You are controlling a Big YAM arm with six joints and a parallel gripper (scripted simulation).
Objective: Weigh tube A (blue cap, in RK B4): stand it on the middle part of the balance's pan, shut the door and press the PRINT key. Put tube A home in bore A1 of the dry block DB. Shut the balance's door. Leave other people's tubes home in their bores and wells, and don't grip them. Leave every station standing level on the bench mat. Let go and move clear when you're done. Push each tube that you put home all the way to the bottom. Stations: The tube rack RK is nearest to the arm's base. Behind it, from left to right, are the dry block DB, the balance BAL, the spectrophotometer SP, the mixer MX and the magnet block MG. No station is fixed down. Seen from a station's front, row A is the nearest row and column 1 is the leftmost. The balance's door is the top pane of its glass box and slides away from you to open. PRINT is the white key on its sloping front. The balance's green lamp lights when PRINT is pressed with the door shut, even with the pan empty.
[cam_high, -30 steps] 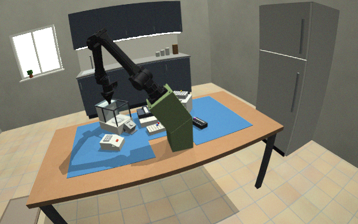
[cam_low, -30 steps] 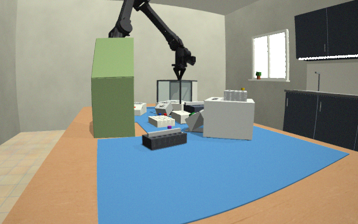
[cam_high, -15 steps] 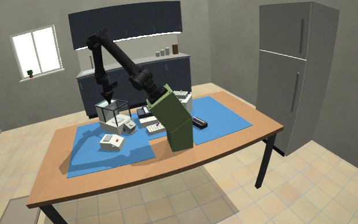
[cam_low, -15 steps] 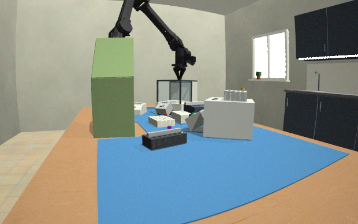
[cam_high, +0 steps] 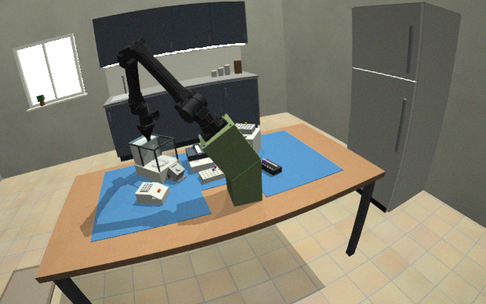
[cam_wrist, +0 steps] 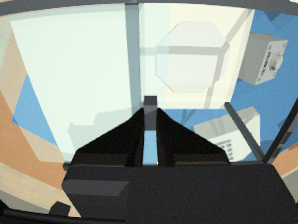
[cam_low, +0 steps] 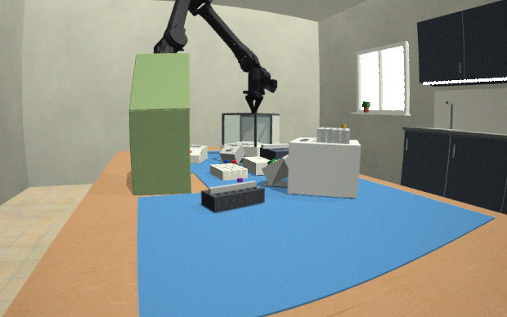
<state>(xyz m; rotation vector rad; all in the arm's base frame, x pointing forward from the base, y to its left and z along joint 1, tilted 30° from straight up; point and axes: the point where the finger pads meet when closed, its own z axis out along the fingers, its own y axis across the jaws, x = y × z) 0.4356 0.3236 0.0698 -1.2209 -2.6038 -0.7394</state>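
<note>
My gripper is now 31 cm to the left of the tube rack RK, 21 cm past it and 21 cm above it. Also, from my hand: dark spectrophotometer 28 cm to the right, 16 cm below, 2 cm behind; then dry block DB 29 cm behind, 19 cm below, 3 cm to the left; then white round key 16 cm behind, 15 cm below, 14 cm to the right.
</note>
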